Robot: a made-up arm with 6 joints. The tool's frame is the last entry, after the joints. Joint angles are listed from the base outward.
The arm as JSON. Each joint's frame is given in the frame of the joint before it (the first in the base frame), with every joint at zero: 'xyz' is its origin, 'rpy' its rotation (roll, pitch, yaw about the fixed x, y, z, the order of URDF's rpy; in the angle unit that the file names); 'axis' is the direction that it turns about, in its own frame. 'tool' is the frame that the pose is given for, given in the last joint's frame.
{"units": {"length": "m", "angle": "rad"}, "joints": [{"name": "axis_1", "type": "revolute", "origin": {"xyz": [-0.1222, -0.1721, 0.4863], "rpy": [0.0, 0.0, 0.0]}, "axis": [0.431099, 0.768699, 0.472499]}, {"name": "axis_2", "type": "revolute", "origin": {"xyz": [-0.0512, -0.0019, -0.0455], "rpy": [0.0, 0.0, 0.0]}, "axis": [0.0, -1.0, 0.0]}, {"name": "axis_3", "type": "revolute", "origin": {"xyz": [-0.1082, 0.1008, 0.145], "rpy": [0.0, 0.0, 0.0]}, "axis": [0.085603, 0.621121, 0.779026]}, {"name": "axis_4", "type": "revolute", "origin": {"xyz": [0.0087, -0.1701, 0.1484], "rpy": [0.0, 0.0, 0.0]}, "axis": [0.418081, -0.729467, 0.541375]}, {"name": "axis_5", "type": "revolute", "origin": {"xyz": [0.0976, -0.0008, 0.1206], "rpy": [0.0, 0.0, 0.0]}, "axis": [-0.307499, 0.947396, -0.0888]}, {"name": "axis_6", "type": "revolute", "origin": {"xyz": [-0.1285, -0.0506, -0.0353], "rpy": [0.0, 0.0, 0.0]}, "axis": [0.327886, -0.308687, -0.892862]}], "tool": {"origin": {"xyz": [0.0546, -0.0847, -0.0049], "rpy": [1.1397, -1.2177, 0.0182]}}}
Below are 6 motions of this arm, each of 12 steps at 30 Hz.
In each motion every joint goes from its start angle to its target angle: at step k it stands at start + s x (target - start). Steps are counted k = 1, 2, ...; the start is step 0. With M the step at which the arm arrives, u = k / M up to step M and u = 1 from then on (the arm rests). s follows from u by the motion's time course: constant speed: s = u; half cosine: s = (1 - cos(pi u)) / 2; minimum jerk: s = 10 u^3 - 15 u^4 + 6 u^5.
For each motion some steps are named. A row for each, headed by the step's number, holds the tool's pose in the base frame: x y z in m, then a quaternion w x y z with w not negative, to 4 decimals.
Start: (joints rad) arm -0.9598 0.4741 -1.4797 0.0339 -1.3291 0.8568
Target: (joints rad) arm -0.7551 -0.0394 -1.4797 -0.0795 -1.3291 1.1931
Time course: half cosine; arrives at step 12
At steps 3, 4, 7, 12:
3: -0.4885 -0.1276 0.1954 0.7393 0.3892 0.4276 -0.3451
4: -0.4998 -0.1216 0.2205 0.7283 0.3810 0.4545 -0.3433
7: -0.5274 -0.1078 0.3171 0.6836 0.3507 0.5492 -0.3287
12: -0.5331 -0.1057 0.4136 0.6334 0.3224 0.6344 -0.3039

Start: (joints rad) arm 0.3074 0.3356 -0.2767 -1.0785 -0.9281 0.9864
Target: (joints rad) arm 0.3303 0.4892 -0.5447 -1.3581 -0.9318 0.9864
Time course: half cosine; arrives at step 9
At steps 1, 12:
1: -0.4144 -0.4351 0.6640 0.4659 -0.0025 -0.8819 -0.0721
12: -0.5443 -0.3939 0.6085 0.4366 -0.1517 -0.8685 -0.1792

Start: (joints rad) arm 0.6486 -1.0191 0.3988 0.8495 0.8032 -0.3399
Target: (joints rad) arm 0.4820 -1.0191 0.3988 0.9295 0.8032 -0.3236
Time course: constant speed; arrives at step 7
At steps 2, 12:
2: 0.2279 -0.2774 0.3794 0.2863 0.8687 0.3999 0.0596
12: 0.2267 -0.3055 0.4162 0.3234 0.8797 0.3382 0.0848

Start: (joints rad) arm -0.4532 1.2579 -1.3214 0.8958 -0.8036 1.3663
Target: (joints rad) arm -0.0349 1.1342 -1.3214 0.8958 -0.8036 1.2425
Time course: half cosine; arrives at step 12
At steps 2, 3, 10, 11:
2: -0.4100 -0.2169 0.1452 0.9045 -0.0085 0.2282 -0.3601
3: -0.4210 -0.2162 0.1537 0.9021 -0.0046 0.2487 -0.3525
10: -0.5122 -0.2283 0.2572 0.8511 0.0234 0.4457 -0.2764
11: -0.5167 -0.2303 0.2647 0.8463 0.0245 0.4577 -0.2715

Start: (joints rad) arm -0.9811 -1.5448 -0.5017 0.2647 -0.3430 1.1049
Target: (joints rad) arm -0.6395 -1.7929 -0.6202 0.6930 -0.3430 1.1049
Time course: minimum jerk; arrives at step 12
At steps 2, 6, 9, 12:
2: -0.2010 -0.2531 0.8037 0.5012 -0.1339 -0.8390 -0.1643
6: -0.1212 -0.2980 0.7897 0.5386 -0.0500 -0.8270 -0.1536
9: -0.0521 -0.3272 0.7610 0.5658 0.0244 -0.8103 -0.1506
12: -0.0344 -0.3333 0.7511 0.5721 0.0442 -0.8050 -0.1509

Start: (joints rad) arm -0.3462 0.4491 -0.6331 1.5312 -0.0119 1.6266
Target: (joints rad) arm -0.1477 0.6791 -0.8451 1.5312 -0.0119 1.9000
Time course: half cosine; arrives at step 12
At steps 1, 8, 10, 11, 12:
1: -0.4850 -0.2736 0.4756 0.4537 -0.4182 0.7570 -0.2149
8: -0.4929 -0.2739 0.4191 0.5561 -0.4249 0.7020 -0.1318
10: -0.4935 -0.2724 0.4054 0.5806 -0.4256 0.6852 -0.1108
11: -0.4936 -0.2718 0.4018 0.5872 -0.4256 0.6804 -0.1051
12: -0.4936 -0.2716 0.4005 0.5895 -0.4257 0.6787 -0.1032

